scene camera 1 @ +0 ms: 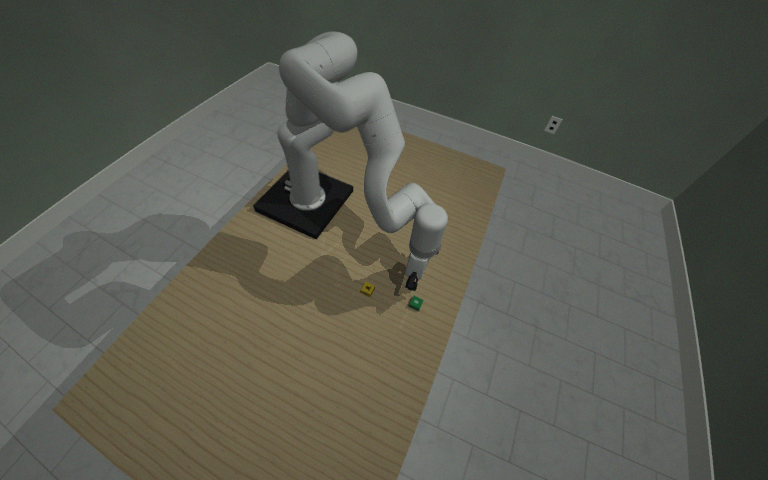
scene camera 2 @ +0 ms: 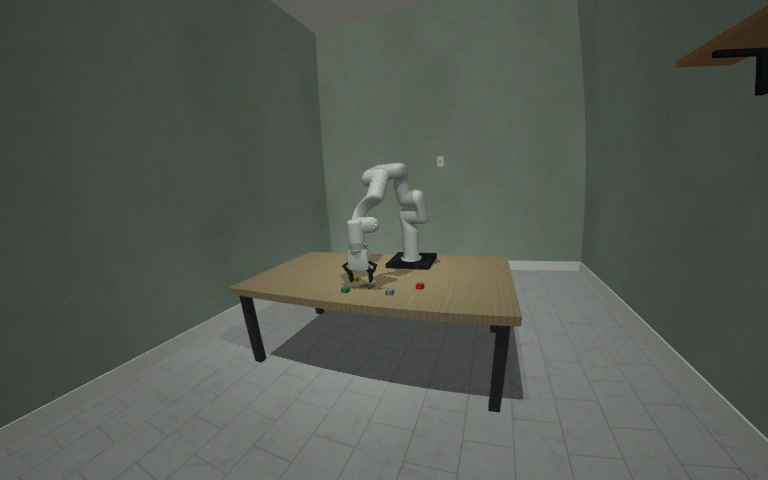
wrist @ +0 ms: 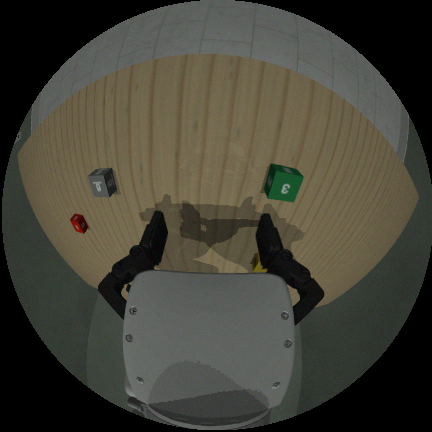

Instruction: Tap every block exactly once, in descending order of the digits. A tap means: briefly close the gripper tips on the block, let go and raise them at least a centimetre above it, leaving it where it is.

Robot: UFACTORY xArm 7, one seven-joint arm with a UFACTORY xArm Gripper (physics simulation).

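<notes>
My gripper (scene camera 1: 411, 287) (scene camera 2: 361, 280) (wrist: 211, 222) is open and empty, a little above the table. A green block (scene camera 1: 415, 302) (scene camera 2: 345, 289) (wrist: 284, 184) lies beyond the right fingertip in the wrist view; its digit looks like a 3. A yellow block (scene camera 1: 367, 289) (scene camera 2: 355, 278) (wrist: 259, 262) is mostly hidden behind the right finger in the wrist view; its digit is unreadable. A grey block (scene camera 2: 389, 292) (wrist: 102, 182) lies left of the left finger in the wrist view, with an underlined 6 or 9. A small red block (scene camera 2: 419, 285) (wrist: 79, 223) lies farther left, digit unreadable.
The blocks lie apart on the wooden table (scene camera 1: 271, 384) (scene camera 2: 464, 291) (wrist: 210, 100). The arm stands on a black base plate (scene camera 1: 271, 206) (scene camera 2: 396, 262). In scene camera 1 the grey and red blocks do not show. Shadows of the arm fall across the table.
</notes>
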